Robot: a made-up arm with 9 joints. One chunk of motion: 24 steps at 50 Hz.
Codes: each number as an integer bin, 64 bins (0 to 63) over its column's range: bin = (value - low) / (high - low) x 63, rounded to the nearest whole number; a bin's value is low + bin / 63 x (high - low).
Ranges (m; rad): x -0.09..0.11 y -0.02..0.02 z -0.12..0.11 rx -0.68..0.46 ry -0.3..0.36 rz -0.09..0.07
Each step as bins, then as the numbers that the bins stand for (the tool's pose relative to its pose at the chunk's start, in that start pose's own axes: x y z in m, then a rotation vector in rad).
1 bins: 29 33 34 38 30 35
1 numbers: 0.0021 0.0010 0.0041 0.0076 0.0143 -0.0011
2 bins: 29 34 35 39 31 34
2 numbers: 0.0021 0.0016 0.0078 0.0257 0.0248 -0.0037
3 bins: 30 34 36 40 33 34
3 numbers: 0.0052 0.0016 0.0114 0.0438 0.0457 -0.0037
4 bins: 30 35 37 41 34 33
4 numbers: 0.0052 0.0022 0.0151 0.0619 0.0562 -0.0062
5 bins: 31 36 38 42 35 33
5 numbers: 0.0084 0.0029 0.0187 0.0800 0.0667 -0.0062
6 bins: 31 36 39 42 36 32
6 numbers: 0.0084 0.0029 0.0224 0.0800 0.0771 -0.0087
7 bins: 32 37 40 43 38 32
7 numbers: 0.0116 0.0035 0.0260 0.0981 0.0981 -0.0087
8 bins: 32 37 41 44 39 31
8 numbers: 0.0116 0.0035 0.0297 0.1162 0.1086 -0.0113
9 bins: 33 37 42 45 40 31
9 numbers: 0.0148 0.0035 0.0333 0.1343 0.1190 -0.0113
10 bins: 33 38 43 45 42 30
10 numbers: 0.0148 0.0041 0.0370 0.1343 0.1400 -0.0138
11 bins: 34 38 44 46 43 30
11 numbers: 0.0179 0.0041 0.0406 0.1524 0.1505 -0.0138
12 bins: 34 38 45 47 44 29
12 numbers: 0.0179 0.0041 0.0443 0.1705 0.1610 -0.0163
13 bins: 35 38 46 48 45 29
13 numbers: 0.0211 0.0041 0.0479 0.1886 0.1714 -0.0163
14 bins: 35 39 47 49 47 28
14 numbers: 0.0211 0.0048 0.0516 0.2067 0.1924 -0.0189
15 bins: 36 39 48 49 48 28
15 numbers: 0.0243 0.0048 0.0552 0.2067 0.2029 -0.0189
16 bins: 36 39 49 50 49 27
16 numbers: 0.0243 0.0048 0.0589 0.2248 0.2133 -0.0214
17 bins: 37 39 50 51 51 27
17 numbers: 0.0275 0.0048 0.0625 0.2429 0.2343 -0.0214
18 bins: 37 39 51 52 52 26
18 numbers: 0.0275 0.0048 0.0662 0.2610 0.2448 -0.0240
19 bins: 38 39 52 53 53 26
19 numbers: 0.0306 0.0048 0.0698 0.2790 0.2552 -0.0240
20 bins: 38 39 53 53 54 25
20 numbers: 0.0306 0.0048 0.0735 0.2790 0.2657 -0.0265
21 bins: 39 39 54 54 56 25
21 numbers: 0.0338 0.0048 0.0771 0.2971 0.2867 -0.0265
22 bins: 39 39 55 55 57 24
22 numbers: 0.0338 0.0048 0.0808 0.3152 0.2971 -0.0290
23 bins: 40 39 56 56 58 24
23 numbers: 0.0370 0.0048 0.0844 0.3333 0.3076 -0.0290
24 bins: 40 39 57 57 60 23
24 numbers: 0.0370 0.0048 0.0881 0.3514 0.3286 -0.0316
